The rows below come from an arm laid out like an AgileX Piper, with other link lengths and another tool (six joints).
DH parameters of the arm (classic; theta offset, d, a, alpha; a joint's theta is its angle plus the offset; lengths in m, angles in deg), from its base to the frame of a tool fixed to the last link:
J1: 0 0.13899 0 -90
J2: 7.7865 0 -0.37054 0
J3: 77.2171 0 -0.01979 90
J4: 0 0.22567 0 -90
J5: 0 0 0 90
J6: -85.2 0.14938 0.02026 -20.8
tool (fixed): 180 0.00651 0 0
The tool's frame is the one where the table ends.
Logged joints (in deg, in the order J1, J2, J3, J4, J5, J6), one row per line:
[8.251 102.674 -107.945 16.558 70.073 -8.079]
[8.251 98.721 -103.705 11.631 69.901 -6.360]
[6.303 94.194 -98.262 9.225 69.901 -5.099]
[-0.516 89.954 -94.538 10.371 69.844 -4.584]
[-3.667 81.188 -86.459 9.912 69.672 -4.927]
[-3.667 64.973 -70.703 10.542 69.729 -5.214]
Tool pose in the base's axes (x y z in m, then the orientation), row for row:
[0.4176 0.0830 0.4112 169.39 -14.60 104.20]
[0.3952 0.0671 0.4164 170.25 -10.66 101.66]
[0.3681 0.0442 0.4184 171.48 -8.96 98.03]
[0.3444 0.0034 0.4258 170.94 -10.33 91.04]
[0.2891 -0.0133 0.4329 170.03 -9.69 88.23]
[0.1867 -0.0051 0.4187 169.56 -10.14 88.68]
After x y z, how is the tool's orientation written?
As angles about the fixed x, y, z axes (roll, pitch, yaw), in degrees.
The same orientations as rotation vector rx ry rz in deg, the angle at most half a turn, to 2 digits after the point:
[-107.90 -135.26 -26.29]
[-112.58 -135.97 -22.07]
[-117.39 -133.54 -19.13]
[-125.42 -125.90 -21.30]
[128.91 123.15 21.67]
[128.44 123.50 22.68]

